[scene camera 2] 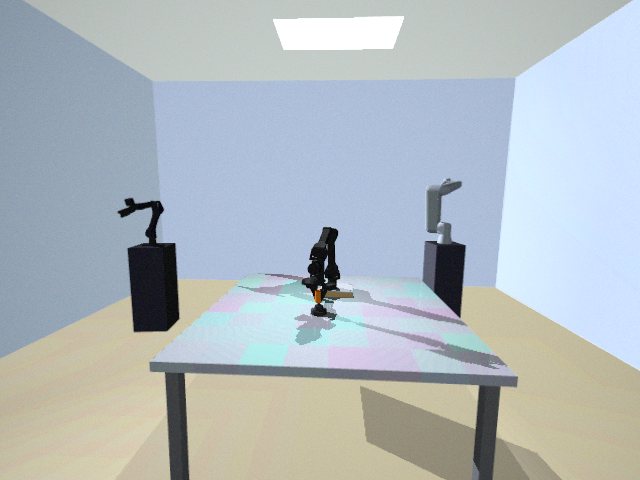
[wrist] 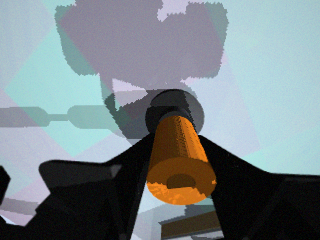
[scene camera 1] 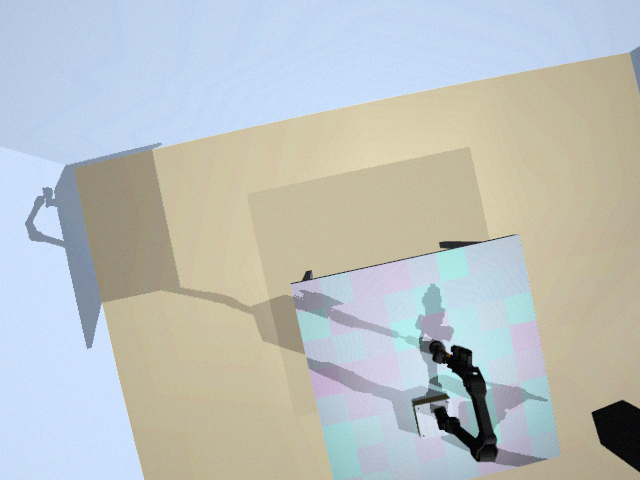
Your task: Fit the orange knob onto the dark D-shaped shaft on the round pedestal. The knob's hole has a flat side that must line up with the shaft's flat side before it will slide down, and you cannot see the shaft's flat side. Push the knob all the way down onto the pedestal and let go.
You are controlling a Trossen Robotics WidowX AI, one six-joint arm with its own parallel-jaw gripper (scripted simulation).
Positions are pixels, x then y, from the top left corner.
Scene:
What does my gripper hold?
An orange knob.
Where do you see an orange knob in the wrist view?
179, 173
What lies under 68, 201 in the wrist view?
My gripper.

